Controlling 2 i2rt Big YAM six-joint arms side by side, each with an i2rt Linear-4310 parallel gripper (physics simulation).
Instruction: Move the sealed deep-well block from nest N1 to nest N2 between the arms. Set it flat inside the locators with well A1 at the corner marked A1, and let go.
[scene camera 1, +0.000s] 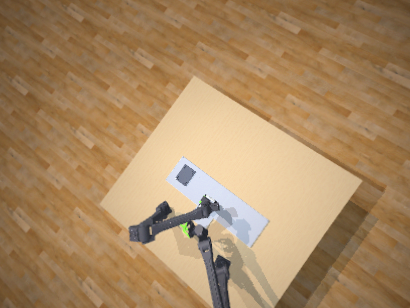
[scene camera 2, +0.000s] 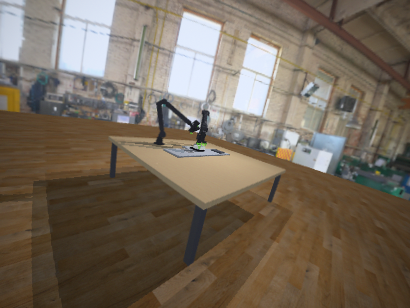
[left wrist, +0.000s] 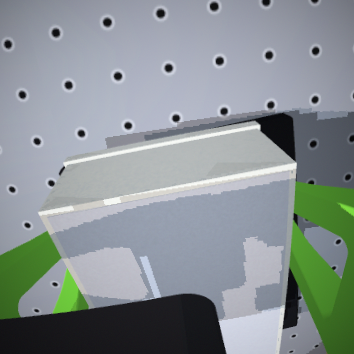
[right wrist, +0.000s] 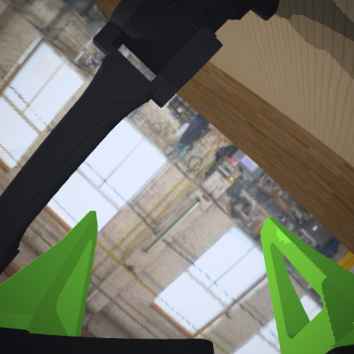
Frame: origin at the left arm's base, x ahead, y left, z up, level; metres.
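Where they show: left gripper, between the fingertips: (scene camera 1: 208, 200) (scene camera 2: 201, 148) (left wrist: 173, 205); right gripper, between the fingertips: (scene camera 1: 181, 226) (scene camera 2: 195, 131) (right wrist: 182, 221); left arm's base, origin of its link: (scene camera 1: 165, 208); right arm's base, origin of its link: (scene camera 1: 222, 262) (scene camera 2: 159, 144).
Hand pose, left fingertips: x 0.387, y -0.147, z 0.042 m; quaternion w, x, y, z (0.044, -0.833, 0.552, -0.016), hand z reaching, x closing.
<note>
Things, the pixels of their top centre, and the offset from my left fingertips. "pt": a spot on its surface instead. Level surfaces: height alone.
- black nest, a spot on its surface: (left wrist: 281, 131) pt dx +0.042, dy -0.046, dz -0.017 m
- dark nest, centre of its top: (scene camera 1: 184, 175) (scene camera 2: 217, 150) dx -0.064, dy +0.300, dz -0.011 m
- pale perforated plate, height of its surface: dz -0.029 m
- wooden table, height of its surface: dz -0.042 m
The deep-well block, pale with a clear cover (left wrist: 170, 225) (scene camera 1: 212, 199) (scene camera 2: 198, 148), fills much of the left wrist view. My left gripper (left wrist: 173, 205) (scene camera 1: 206, 200) is shut on it, with green fingers at both sides. A black nest (left wrist: 281, 131) shows beneath, past the block's upper right corner and right side. Whether the block touches it or hangs slightly above is unclear. No A1 mark is readable. Another dark nest (scene camera 1: 185, 174) (scene camera 2: 217, 151) lies at the plate's upper-left end in scene camera 1. My right gripper (right wrist: 182, 221) (scene camera 1: 187, 229) is open and empty, near the left one.
A pale perforated plate (left wrist: 200, 32) (scene camera 1: 225, 197) (scene camera 2: 182, 154) lies on the wooden table (scene camera 1: 280, 165) (scene camera 2: 200, 185) under the nests. In the right wrist view, a black arm (right wrist: 65, 135) crosses the upper left and the table (right wrist: 295, 80) shows at upper right.
</note>
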